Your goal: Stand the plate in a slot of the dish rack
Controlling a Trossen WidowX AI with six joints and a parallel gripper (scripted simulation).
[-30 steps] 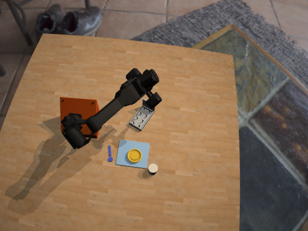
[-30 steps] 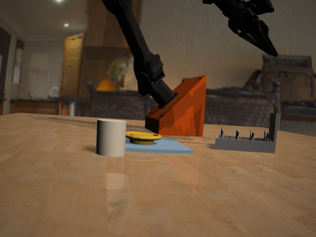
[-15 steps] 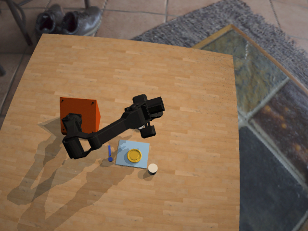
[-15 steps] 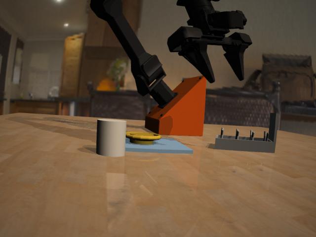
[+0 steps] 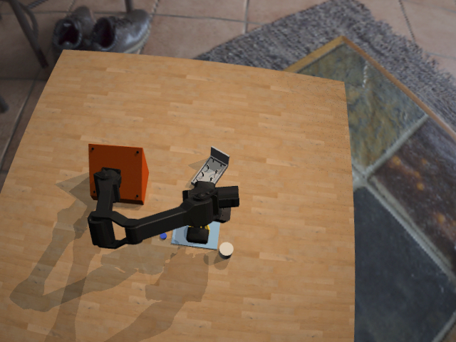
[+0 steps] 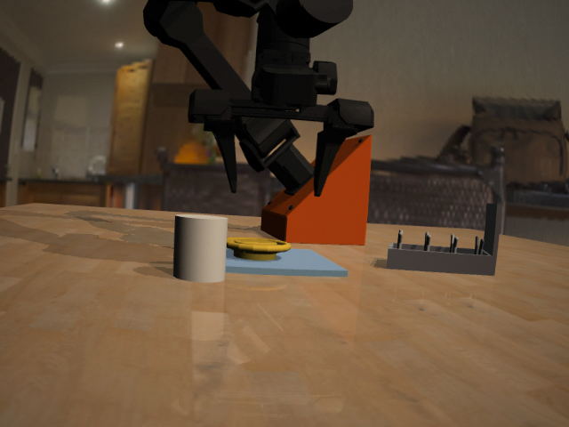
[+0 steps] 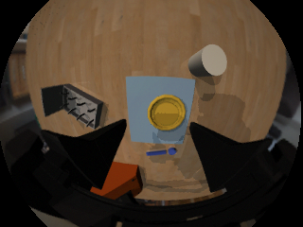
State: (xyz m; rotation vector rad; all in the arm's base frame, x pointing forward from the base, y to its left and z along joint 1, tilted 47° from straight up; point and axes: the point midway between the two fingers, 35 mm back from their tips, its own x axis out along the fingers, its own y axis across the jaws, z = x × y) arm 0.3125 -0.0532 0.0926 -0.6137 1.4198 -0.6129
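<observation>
My gripper tip is now 1 cm past the yellow plate, 2 cm to the left of it and 5 cm above it. From my gripper tip the other things lie so: grey dish rack: 1 cm ahead, 20 cm to the left, 5 cm below; blue spoon: 13 cm behind, 2 cm to the right, 7 cm below; beige cup: 9 cm ahead, 8 cm to the right, 5 cm below.
</observation>
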